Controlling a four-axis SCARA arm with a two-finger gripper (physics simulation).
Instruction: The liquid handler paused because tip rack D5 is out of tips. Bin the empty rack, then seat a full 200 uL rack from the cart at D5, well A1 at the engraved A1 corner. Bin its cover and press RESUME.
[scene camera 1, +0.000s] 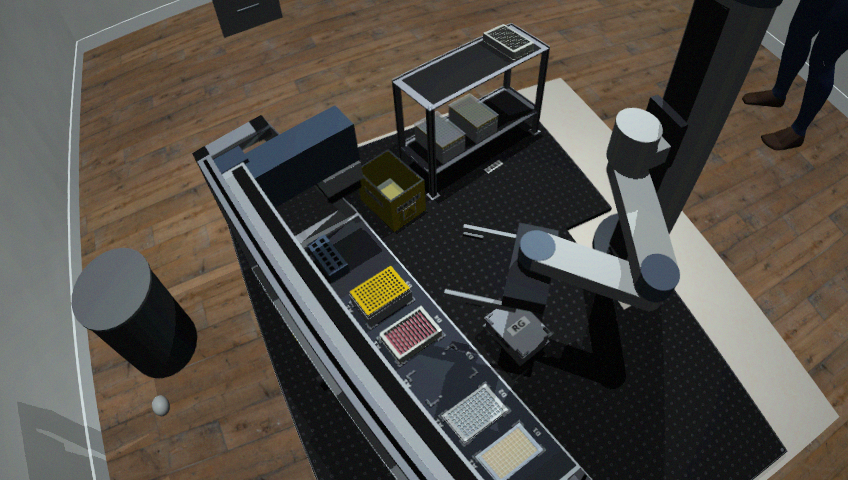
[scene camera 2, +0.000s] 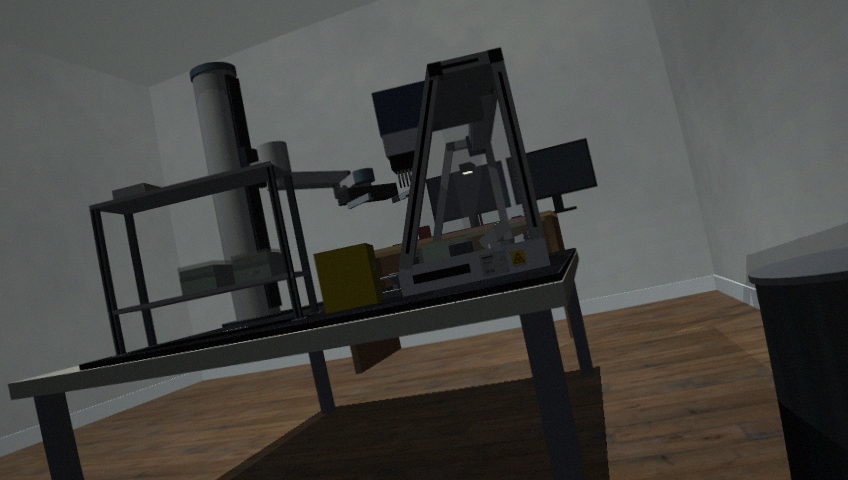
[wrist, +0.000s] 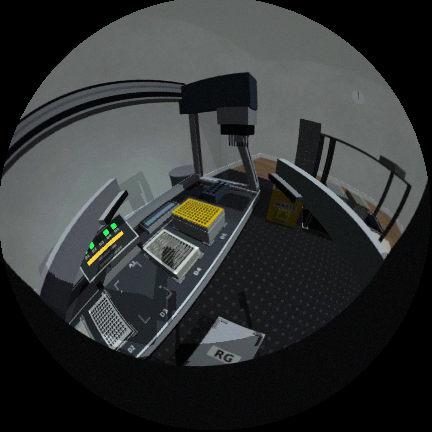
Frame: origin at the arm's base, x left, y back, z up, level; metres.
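Seen in the pictures: gripper, between the fingertips: (scene camera 1: 454, 259) (scene camera 2: 393, 193) (wrist: 194, 171).
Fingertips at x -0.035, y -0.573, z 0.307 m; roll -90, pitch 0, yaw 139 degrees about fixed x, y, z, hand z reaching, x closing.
A point is followed by its place in that frame.
A yellow-topped rack (scene camera 1: 380, 291) {x -0.132, y -0.721, z 0.131 m} (wrist: 198, 212) {x -0.134, y -0.709, z 0.131 m} with rows of dark holes stands at D5; whether it holds tips is too small to tell. My gripper (scene camera 1: 455, 259) {x -0.035, y -0.573, z 0.307 m} is open and empty, its fingers wide apart, over the mat beside the deck. The yellow waste bin (scene camera 1: 399, 205) {x -0.367, y -0.570, z 0.112 m} (scene camera 2: 346, 278) {x -0.528, y -0.584, z 0.080 m} (wrist: 283, 212) {x -0.373, y -0.538, z 0.068 m} has something pale inside. On the cart's (scene camera 1: 431, 154) {x -0.422, y -0.444, z 0.200 m} (scene camera 2: 286, 243) {x -0.576, y -0.482, z 0.182 m} lower shelf stand two boxy racks, a nearer rack (scene camera 1: 441, 139) {x -0.477, y -0.387, z 0.183 m} and a farther rack (scene camera 1: 473, 117) {x -0.519, y -0.261, z 0.183 m}. A low pale rack (scene camera 1: 507, 39) {x -0.578, y -0.123, z 0.390 m} (scene camera 2: 136, 190) {x -0.636, y -0.153, z 0.380 m} is on top. A tilted screen (wrist: 109, 249) {x 0.120, y -0.791, z 0.126 m} shows green marks and an orange bar.
A grey RG block (scene camera 1: 518, 333) {x 0.090, y -0.457, z 0.063 m} (wrist: 225, 345) {x 0.053, y -0.459, z 0.063 m} lies on the mat below the gripper. A plate (scene camera 1: 410, 334) {x -0.013, y -0.698, z 0.093 m} (wrist: 171, 251) {x -0.017, y -0.688, z 0.095 m} sits at D4, another plate (scene camera 1: 476, 413) {x 0.231, y -0.647, z 0.084 m} (wrist: 111, 320) {x 0.213, y -0.642, z 0.083 m} at D2. The pipetting head (wrist: 237, 116) {x -0.296, y -0.699, z 0.368 m} hangs over the deck's far end, near a blue tube rack (scene camera 1: 327, 255) {x -0.306, y -0.802, z 0.105 m} (wrist: 216, 190) {x -0.288, y -0.783, z 0.104 m}.
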